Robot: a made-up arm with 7 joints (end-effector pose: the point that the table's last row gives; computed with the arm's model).
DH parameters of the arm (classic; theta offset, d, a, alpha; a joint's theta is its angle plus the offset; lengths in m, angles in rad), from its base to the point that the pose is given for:
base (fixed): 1.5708 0.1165 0 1.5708
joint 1: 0 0.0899 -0.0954 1.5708
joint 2: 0 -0.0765 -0.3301 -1.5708
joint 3: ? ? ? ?
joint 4: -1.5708 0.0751 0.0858 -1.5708
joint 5: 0 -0.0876 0.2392 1.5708
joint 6: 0 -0.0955 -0.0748 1.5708
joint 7: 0 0.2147 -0.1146 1.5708
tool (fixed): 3.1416 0.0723 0 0
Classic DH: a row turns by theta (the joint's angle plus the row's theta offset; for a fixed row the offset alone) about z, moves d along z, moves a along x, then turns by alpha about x.
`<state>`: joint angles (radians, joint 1 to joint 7).
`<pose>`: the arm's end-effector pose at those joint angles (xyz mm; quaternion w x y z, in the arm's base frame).
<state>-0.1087 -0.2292 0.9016 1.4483 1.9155 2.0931 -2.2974</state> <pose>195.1 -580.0 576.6 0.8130 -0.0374 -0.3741 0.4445</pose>
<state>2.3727 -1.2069 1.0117 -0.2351 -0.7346 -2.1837 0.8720</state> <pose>199.0 191.2 -405.9 0.6220 0.0203 0.7497 0.2249</pose>
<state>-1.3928 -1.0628 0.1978 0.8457 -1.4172 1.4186 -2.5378</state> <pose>67.9 -451.6 335.0 0.8039 0.1174 0.5758 -0.0917</pose>
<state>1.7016 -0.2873 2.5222 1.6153 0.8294 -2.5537 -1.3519</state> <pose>489.4 -118.9 -643.7 0.4919 -0.6220 0.5964 -0.1247</pose>
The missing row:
joint 3: 0 0.004 0.1523 1.5708
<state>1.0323 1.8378 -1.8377 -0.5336 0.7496 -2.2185 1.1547</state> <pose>-123.8 160.5 29.0 0.3143 0.8349 0.3509 -0.2847</pose>
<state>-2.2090 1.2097 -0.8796 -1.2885 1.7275 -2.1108 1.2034</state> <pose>-58.5 -70.3 336.7 0.8917 -0.1021 -0.0807 -0.4335</pose>
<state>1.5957 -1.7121 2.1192 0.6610 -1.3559 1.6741 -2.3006</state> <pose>71.2 -473.5 -178.9 0.6052 -0.2059 -0.6890 -0.3415</pose>
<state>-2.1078 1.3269 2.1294 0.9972 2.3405 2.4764 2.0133</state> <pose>-205.9 241.4 457.8 0.5489 -0.8146 -0.1680 0.0828</pose>
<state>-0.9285 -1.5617 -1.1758 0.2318 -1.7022 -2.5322 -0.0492</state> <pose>606.9 -496.5 63.9 0.7879 0.3900 0.2373 -0.4133</pose>
